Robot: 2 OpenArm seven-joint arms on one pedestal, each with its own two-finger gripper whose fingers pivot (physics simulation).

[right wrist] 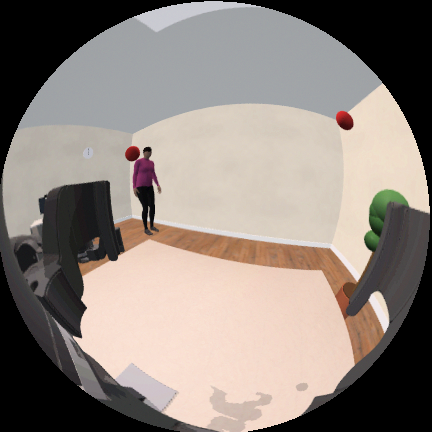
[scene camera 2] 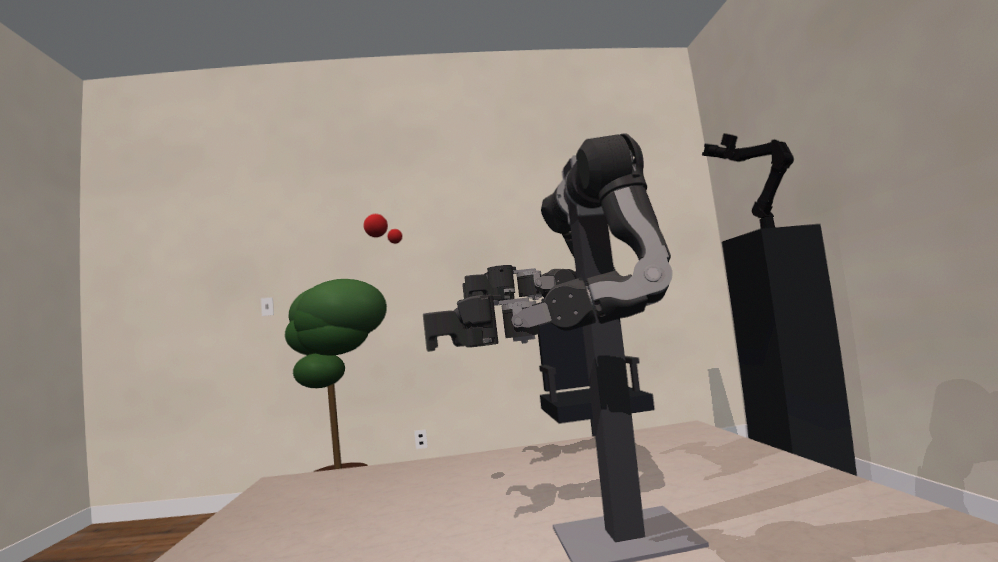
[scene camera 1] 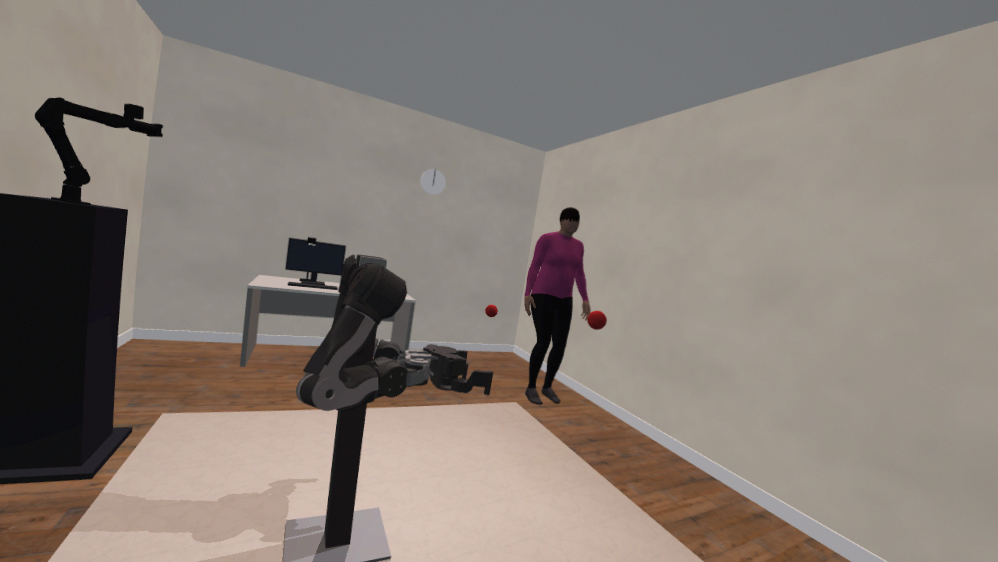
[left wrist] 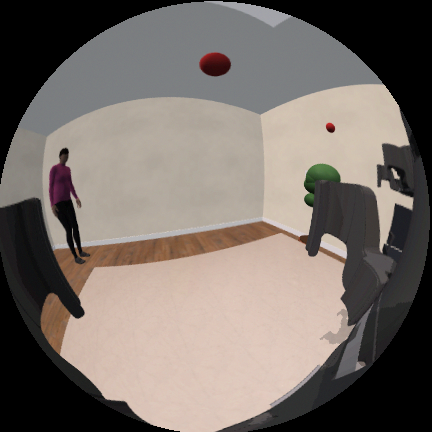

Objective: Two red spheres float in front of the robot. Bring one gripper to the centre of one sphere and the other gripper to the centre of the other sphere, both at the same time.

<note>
The pictures show: the left gripper, the right gripper and a pedestal.
The right gripper also shows in scene camera 2.
</note>
